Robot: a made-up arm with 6 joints.
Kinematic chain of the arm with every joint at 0, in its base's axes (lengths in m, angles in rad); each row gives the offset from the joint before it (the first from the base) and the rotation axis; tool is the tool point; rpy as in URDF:
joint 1: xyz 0 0.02 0.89 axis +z
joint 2: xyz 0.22 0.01 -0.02 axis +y
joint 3: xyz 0.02 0 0.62 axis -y
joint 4: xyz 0.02 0 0.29 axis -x
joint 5: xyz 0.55 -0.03 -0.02 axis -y
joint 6: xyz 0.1 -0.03 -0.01 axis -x
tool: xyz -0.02 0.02 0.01 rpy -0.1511 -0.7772 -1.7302
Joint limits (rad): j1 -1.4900..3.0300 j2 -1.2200..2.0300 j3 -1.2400..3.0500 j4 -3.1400..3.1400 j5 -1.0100..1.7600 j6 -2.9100..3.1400
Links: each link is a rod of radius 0.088 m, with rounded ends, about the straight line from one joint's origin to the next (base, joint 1, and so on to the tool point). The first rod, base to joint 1, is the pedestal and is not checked.
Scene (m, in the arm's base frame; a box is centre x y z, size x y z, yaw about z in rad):
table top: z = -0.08
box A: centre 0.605 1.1 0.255 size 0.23 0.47 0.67 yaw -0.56
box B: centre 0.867 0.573 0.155 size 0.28 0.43 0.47 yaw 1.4
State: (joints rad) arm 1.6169 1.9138 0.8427 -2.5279 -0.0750 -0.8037
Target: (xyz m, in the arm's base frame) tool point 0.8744 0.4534 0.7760
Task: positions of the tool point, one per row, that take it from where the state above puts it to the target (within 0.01 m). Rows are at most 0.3 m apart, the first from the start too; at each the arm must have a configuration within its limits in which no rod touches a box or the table.
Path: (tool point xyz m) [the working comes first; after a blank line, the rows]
Joints at the target: 0.4202 0.6388 -0.7242 -2.3576 0.2834 -0.8599
Straight joint move there: touches box A.

1: 0.0843 1.4108 0.3820
2: 0.2918 1.3778 0.5674
3: 0.4726 1.2690 0.7435
4: 0.6050 1.1000 0.8975
5: 0.7565 0.8984 0.8492
6: 0.8465 0.6768 0.8084
7: 0.8744 0.4534 0.7760

